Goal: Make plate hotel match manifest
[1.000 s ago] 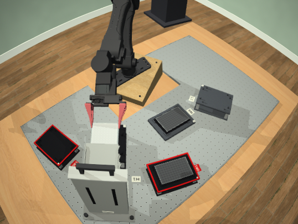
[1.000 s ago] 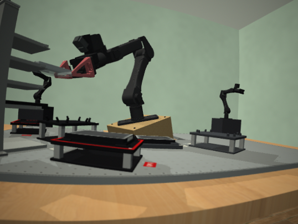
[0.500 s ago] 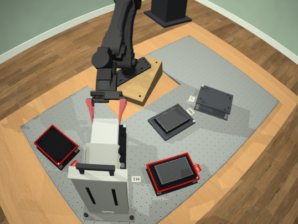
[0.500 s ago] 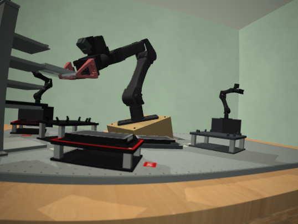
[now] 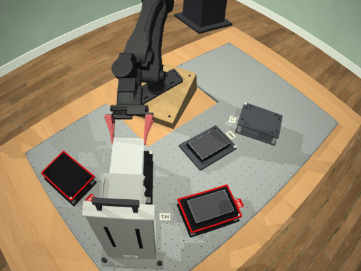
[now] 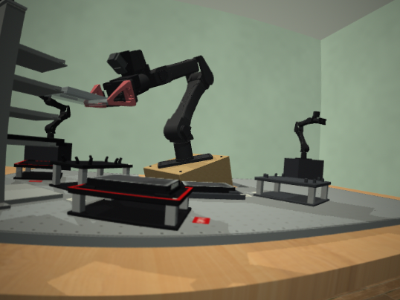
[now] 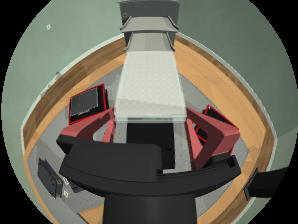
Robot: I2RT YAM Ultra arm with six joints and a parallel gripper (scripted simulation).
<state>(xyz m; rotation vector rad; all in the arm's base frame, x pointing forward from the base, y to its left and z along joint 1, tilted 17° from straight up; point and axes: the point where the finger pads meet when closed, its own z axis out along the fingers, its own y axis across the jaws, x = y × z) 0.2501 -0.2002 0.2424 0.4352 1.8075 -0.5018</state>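
Right now my hand is 5 cm short of the pale translucent plate and 3 cm to the left of it. Round my hand: plate hotel H1: 21 cm ahead, 14 cm to the right, 6 cm below; then hotel handle: 21 cm ahead, 14 cm to the right, 13 cm above; then red-edged quarantine nest: 19 cm to the right, 17 cm below, 11 cm behind.
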